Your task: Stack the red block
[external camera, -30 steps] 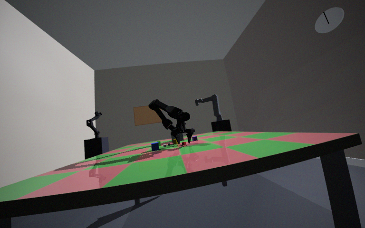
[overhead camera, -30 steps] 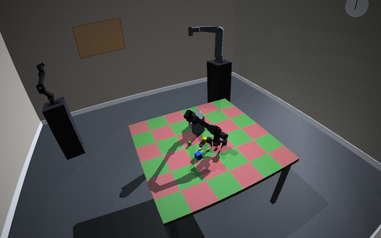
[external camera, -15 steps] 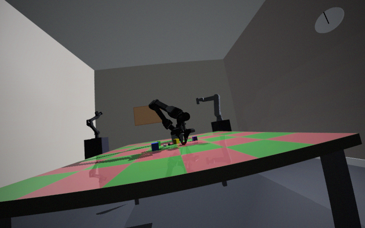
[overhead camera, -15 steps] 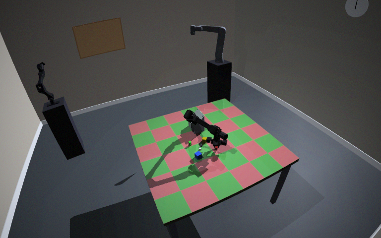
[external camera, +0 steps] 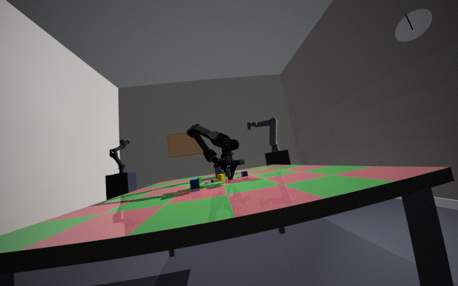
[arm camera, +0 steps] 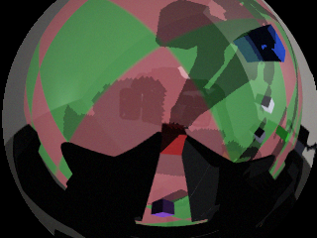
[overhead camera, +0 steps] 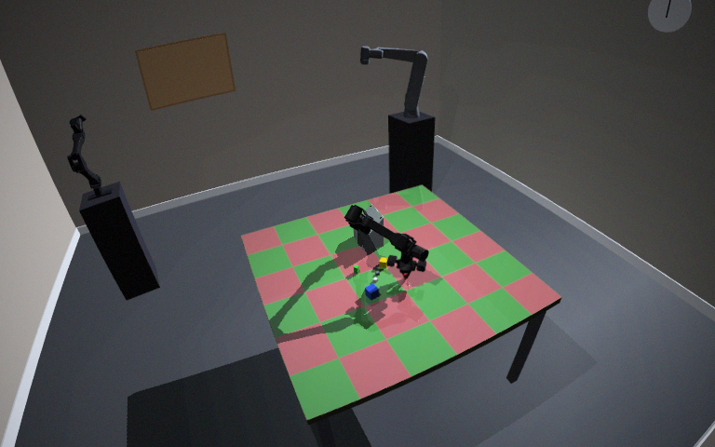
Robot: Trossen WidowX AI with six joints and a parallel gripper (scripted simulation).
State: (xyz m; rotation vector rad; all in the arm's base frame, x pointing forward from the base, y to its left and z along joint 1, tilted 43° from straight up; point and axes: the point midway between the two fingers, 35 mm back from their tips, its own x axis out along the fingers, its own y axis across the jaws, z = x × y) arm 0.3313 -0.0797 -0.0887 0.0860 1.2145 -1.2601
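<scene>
My gripper tip is 13 cm to the left of the tiny white cube, 7 cm past it and 1 cm above it. From my gripper tip the other things lie so: yellow block 15 cm behind, 3 cm to the right; then purple block 13 cm to the left, 13 cm behind; then red block right at my gripper tip.
</scene>
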